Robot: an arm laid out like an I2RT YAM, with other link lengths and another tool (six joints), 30 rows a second.
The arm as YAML. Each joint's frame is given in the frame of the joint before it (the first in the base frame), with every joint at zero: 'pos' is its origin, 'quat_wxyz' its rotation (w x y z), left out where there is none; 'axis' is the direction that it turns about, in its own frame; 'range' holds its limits. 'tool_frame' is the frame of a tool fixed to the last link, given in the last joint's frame.
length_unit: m
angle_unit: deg
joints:
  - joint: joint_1
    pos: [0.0, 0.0, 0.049]
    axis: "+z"
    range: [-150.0, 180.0]
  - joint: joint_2
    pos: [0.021, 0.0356, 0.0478]
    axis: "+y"
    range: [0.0, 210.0]
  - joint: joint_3
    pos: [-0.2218, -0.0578, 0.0]
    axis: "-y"
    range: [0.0, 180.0]
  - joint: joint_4
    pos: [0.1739, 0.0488, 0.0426]
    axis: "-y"
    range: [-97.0, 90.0]
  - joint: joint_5
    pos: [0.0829, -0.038, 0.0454]
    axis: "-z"
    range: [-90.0, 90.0]
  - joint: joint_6
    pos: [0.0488, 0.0, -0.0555]
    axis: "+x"
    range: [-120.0, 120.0]
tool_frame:
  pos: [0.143, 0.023, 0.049]
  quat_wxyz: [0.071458, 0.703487, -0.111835, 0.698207]
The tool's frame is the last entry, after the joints.
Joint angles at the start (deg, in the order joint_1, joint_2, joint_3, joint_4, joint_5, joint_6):
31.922, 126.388, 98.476, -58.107, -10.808, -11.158
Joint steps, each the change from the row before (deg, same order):
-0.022, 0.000, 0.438, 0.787, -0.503, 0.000
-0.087, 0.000, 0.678, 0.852, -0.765, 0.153
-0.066, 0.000, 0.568, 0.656, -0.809, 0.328
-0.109, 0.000, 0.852, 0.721, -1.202, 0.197
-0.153, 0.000, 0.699, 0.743, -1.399, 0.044
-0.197, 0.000, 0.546, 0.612, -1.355, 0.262
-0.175, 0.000, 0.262, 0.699, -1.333, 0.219
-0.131, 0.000, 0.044, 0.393, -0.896, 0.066
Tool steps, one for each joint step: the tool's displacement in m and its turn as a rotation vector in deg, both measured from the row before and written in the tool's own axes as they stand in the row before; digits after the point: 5 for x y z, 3 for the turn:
0.00630, -0.00043, -0.00255, 0.332, 1.276, 0.119
0.00814, -0.00040, -0.00372, 0.544, 1.569, 0.343
0.00673, -0.00082, -0.00327, 0.635, 1.227, 0.458
0.00873, -0.00160, -0.00488, 0.979, 1.652, 0.372
0.00798, -0.00219, -0.00467, 1.182, 1.585, 0.237
0.00661, -0.00180, -0.00397, 1.163, 1.241, 0.460
0.00532, -0.00211, -0.00305, 1.172, 1.052, 0.376
0.00244, -0.00151, -0.00159, 0.808, 0.521, 0.188

